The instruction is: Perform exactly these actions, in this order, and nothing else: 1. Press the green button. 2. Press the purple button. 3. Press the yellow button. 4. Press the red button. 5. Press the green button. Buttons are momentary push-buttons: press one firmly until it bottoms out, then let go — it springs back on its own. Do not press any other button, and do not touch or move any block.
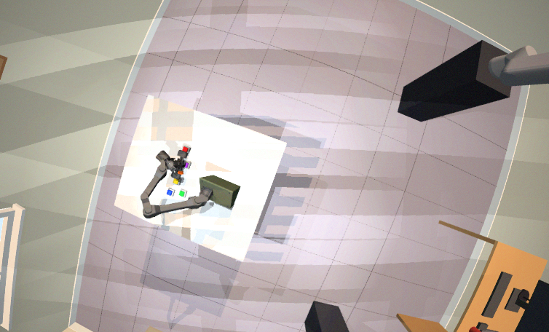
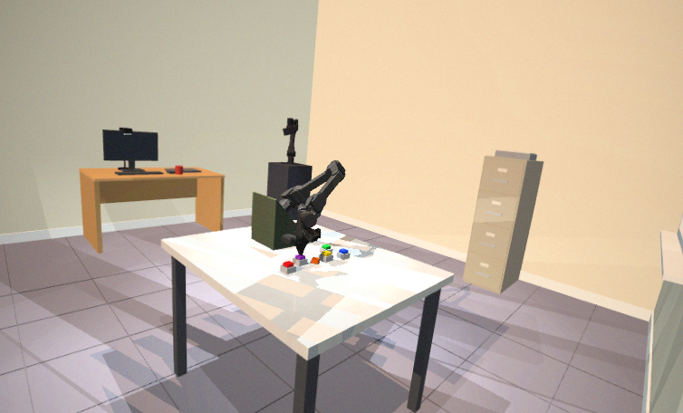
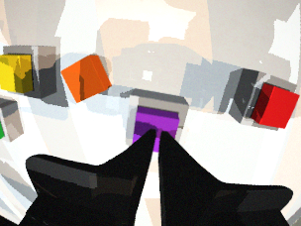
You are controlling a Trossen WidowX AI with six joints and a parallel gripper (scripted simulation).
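My gripper tip is 3 cm short of the yellow button, 13 cm to the right of it and 1 cm above it. Round my gripper tip: orange block: 3 cm ahead, 7 cm to the left, 3 cm below; then red button: 3 cm ahead, 10 cm to the right, 1 cm below; then purple button: 1 cm below.
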